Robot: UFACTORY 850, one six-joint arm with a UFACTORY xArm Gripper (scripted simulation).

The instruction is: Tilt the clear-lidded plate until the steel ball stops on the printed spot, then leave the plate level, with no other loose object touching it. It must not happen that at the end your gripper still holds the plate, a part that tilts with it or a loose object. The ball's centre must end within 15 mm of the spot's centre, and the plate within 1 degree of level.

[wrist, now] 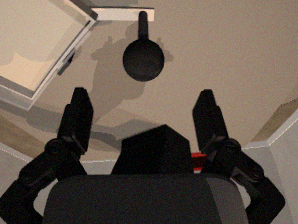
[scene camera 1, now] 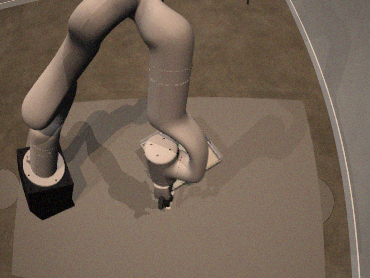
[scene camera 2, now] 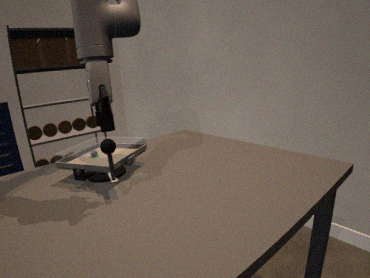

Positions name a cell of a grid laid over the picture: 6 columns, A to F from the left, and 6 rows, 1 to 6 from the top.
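Note:
Gripper (scene camera 2: B3). Gripper also (wrist: C3).

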